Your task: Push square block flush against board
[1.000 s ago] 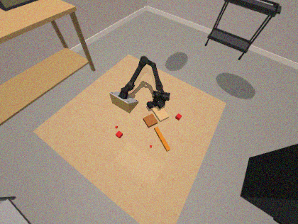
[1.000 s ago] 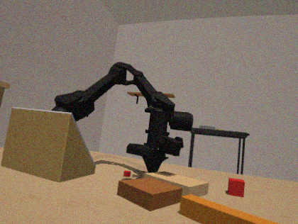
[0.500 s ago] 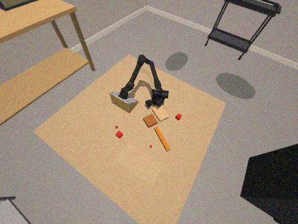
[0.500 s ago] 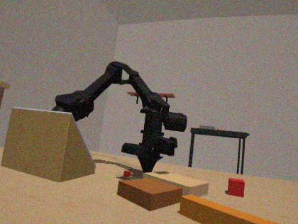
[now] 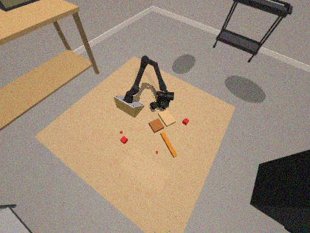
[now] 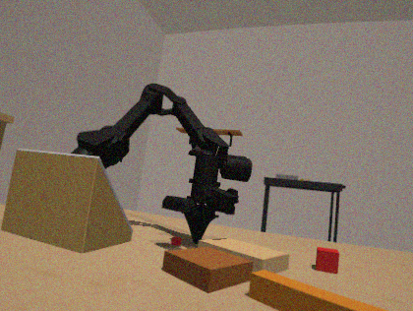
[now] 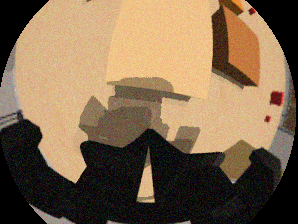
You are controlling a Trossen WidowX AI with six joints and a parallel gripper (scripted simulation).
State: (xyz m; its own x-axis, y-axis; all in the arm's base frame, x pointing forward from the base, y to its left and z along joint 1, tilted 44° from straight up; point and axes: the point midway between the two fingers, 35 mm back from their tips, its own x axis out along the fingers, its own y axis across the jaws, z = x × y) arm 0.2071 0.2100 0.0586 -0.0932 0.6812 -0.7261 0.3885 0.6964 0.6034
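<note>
Right now my gripper tip is 120 mm short of the pale flat slab, 50 mm to the left of it and 10 mm below it. From my gripper tip the other things lie so: brown square block: 170 mm to the right, 90 mm ahead, 10 mm above; orange board: 270 mm ahead, 250 mm to the right, 10 mm above.
</note>
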